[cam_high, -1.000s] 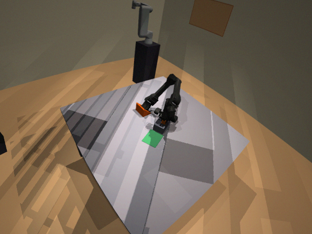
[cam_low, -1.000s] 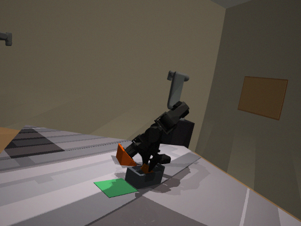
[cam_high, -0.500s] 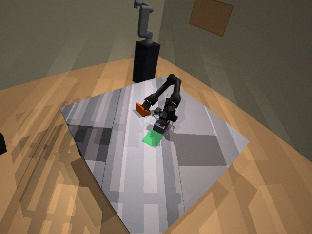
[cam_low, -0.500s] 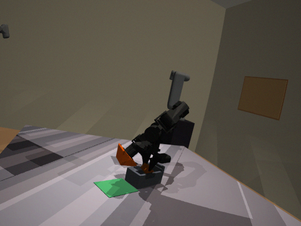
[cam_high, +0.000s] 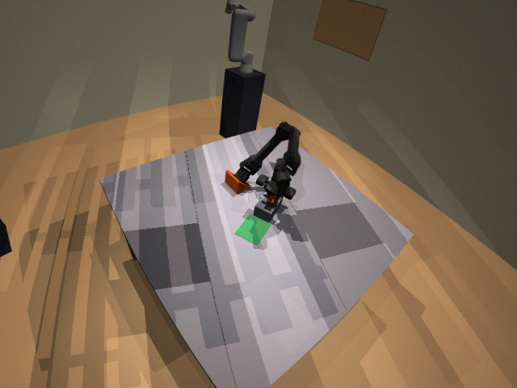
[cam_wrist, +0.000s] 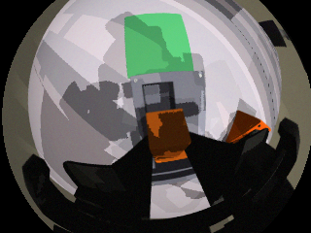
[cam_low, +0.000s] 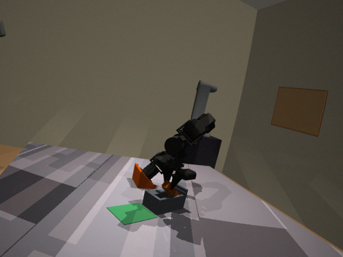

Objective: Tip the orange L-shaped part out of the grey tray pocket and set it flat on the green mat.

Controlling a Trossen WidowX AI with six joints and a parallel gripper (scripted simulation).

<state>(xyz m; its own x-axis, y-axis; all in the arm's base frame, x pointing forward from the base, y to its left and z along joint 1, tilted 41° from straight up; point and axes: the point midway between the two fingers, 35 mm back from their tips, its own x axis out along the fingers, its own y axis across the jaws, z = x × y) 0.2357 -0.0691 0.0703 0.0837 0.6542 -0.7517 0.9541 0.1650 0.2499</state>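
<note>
Now: the green mat 14 cm to the right of my gripper tip, 11 cm below it and 3 cm ahead of it. Also, from my gripper tip: orange L-shaped part: 3 cm to the left, 3 cm below, 2 cm behind.
</note>
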